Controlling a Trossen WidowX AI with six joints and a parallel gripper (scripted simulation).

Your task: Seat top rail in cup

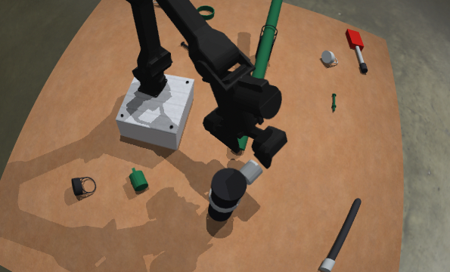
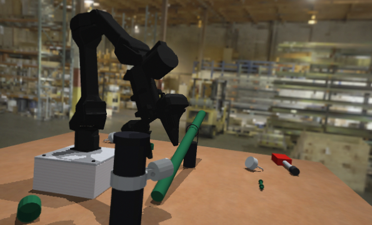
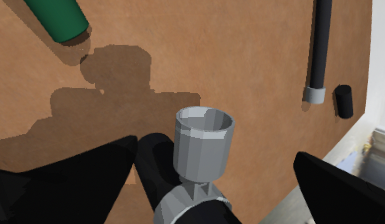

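My gripper tip is now 3 cm to the left of the grey rail-end cup and 3 cm above it. From my gripper tip the other things lie so: green cap (25 cm behind, 14 cm below, 10 cm to the right); then line post (43 cm to the left, 9 cm behind, 5 cm below); then green bolt (38 cm to the left, 19 cm ahead, 15 cm below).
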